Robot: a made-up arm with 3 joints. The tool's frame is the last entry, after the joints.
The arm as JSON. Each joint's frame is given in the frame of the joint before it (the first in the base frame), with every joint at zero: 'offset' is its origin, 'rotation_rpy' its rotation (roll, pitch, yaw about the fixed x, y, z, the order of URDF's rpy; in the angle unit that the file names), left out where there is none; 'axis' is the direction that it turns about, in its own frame. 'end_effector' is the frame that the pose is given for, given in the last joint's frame.
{
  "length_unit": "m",
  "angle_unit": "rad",
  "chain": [
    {
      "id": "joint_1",
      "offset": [
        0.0,
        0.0,
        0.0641
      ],
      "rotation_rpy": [
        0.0,
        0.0,
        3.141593
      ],
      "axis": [
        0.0,
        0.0,
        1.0
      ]
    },
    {
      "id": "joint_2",
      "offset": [
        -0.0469,
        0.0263,
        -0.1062
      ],
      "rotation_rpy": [
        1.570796,
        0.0,
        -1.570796
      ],
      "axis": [
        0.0,
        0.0,
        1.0
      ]
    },
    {
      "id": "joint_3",
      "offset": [
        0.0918,
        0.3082,
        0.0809
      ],
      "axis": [
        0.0,
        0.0,
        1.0
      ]
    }
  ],
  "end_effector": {
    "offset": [
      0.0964,
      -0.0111,
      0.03
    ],
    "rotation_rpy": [
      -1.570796,
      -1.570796,
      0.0
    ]
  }
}
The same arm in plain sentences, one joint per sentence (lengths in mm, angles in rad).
The arm has three revolute joints in a row. What follows holds with every joint at zero, and every direction is one of the base frame's. The first joint is mounted 64.1 mm along +z from the base frame's origin and rotates about +z. The second joint is mounted 46.9 mm along +x and 26.3 mm along -y and 106.2 mm along -z from the first joint and rotates about +x. The third joint is mounted 80.9 mm along +x and 91.8 mm along +y and 308.2 mm along +z from the second joint and rotates about +x. The tool frame, which is the frame that the pose is given for, is mounted 30.0 mm along +x and 96.4 mm along +y and 11.1 mm along -z from the third joint; its axes are the base frame's turned by roll 0.0000, pitch 0.0000 and yaw 0.0000 rad (as in URDF: about the fixed x, then y, then z).
